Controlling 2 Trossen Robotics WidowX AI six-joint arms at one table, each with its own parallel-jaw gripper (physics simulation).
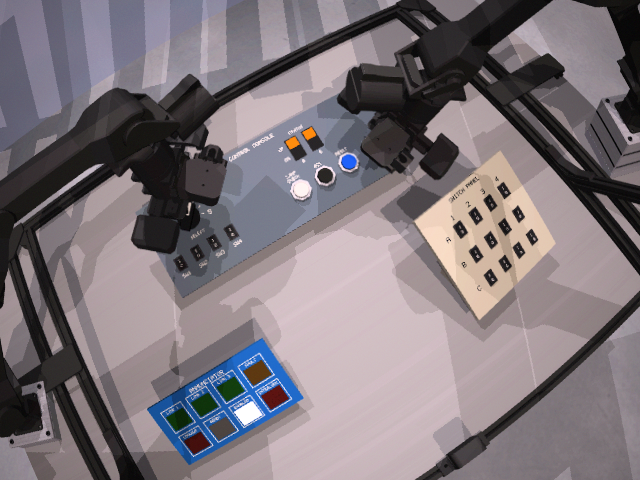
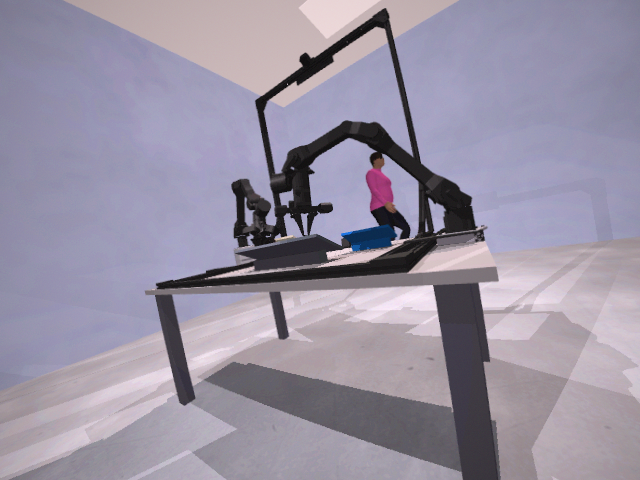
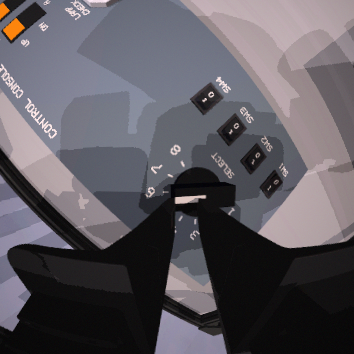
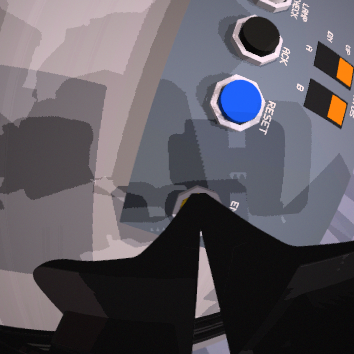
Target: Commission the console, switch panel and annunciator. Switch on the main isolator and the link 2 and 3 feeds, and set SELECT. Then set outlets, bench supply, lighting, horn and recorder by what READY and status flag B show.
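Pixels of known places: left gripper, fingertip midpoint: (image 1: 186,207) (image 2: 306,235) (image 3: 185,204); right gripper, fingertip midpoint: (image 4: 197,199); left arm's base, link origin: (image 1: 25,414) (image 2: 461,230); right arm's base, link origin: (image 1: 635,116) (image 2: 243,247).
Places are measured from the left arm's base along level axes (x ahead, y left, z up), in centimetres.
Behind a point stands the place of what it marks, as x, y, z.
Note:
The grey control console (image 1: 268,206) {50.4, 19.6, 2.7} (image 2: 294,248) {45.6, 22.6, 3.4} has a black SELECT knob (image 1: 191,219) {39.1, 19.9, 6.0} (image 3: 220,194) {38.3, 19.6, 6.2}. My left gripper (image 2: 306,232) {39.0, 21.7, 6.9} (image 3: 185,204) {39.0, 21.7, 6.9} is closed around the knob's bar; the knob's white line lies toward the 6 side. Status flags A (image 1: 295,147) {57.0, 26.6, 5.0} (image 4: 334,65) {57.0, 26.5, 5.0} and B (image 1: 312,138) {59.9, 27.3, 5.0} (image 4: 326,103) {59.9, 27.2, 5.0} both show orange at UP. My right gripper (image 4: 197,199) {69.6, 23.6, 2.8} is shut and empty, over the yellow button (image 4: 184,202), which it mostly hides. On the blue annunciator (image 1: 153,409) {26.3, -5.7, 5.3} (image 2: 369,236) {35.7, -7.0, 2.2}, ENABLED (image 1: 248,412) {38.8, -8.9, 2.1} is white and READY (image 1: 221,426) {34.5, -9.8, 2.2} is grey. The beige switch panel (image 1: 444,227) {71.8, 5.4, 7.5} carries small black rockers.
Black SW1 (image 1: 180,263) {35.2, 15.5, 2.7} (image 3: 271,184) {35.3, 15.5, 2.8} to SW4 (image 1: 231,231) {44.1, 17.7, 2.8} (image 3: 206,98) {43.9, 17.7, 2.8} sit beside SELECT. White LAMP CHECK (image 1: 300,189) {55.6, 20.2, 3.5}, black ACK (image 1: 325,176) {59.7, 21.0, 3.4} (image 4: 259,36) {60.1, 21.2, 3.5} and blue RESET (image 1: 348,162) {63.7, 22.1, 3.5} (image 4: 241,101) {63.9, 22.2, 3.5} buttons lie between the grippers. Black frame rails edge the table.

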